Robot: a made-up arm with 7 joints.
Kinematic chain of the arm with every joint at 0, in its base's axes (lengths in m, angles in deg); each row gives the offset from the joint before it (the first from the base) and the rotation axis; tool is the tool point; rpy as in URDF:
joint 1: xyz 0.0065 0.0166 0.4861 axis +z
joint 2: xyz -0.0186 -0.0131 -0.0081 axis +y
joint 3: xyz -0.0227 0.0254 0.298 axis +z
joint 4: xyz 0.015 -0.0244 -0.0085 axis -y
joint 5: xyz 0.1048 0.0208 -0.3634 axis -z
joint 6: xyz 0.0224 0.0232 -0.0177 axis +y
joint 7: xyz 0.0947 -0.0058 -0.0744 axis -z
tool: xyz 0.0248 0.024 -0.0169 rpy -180 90 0
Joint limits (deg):
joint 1: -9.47..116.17
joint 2: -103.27..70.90
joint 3: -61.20..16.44
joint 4: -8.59..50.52
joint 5: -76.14..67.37
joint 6: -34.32..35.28
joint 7: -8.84..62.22
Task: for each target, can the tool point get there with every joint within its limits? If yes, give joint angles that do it. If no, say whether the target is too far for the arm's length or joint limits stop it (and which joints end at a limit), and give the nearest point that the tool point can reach.
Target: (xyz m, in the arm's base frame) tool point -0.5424 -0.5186 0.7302
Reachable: no: joint limits stop it (at a limit: joint 1, joint 2, joint 4) | nearest point -0.3615 -0.3682 0.6596 | short by 0.246 m
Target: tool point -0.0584 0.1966 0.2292
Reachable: yes | joints 70.27 22.32 3.49 5.68 -33.73 3.57 41.79
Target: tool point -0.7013 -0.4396 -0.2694
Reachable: no: too far | nearest point -0.2646 -0.0058 0.1284 | short by 0.733 m
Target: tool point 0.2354 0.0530 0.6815
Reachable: yes | joints 8.80 -47.09 -30.87 18.50 -64.74 -25.72 41.52
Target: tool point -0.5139 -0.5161 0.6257
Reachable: no: joint limits stop it (at a limit: joint 1, joint 2, joint 3, joint 4) | nearest point -0.3617 -0.3838 0.6106 | short by 0.202 m
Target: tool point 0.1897 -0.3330 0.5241
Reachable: yes | joints 1.32 -17.80 -47.26 23.30 42.92 -14.18 5.55
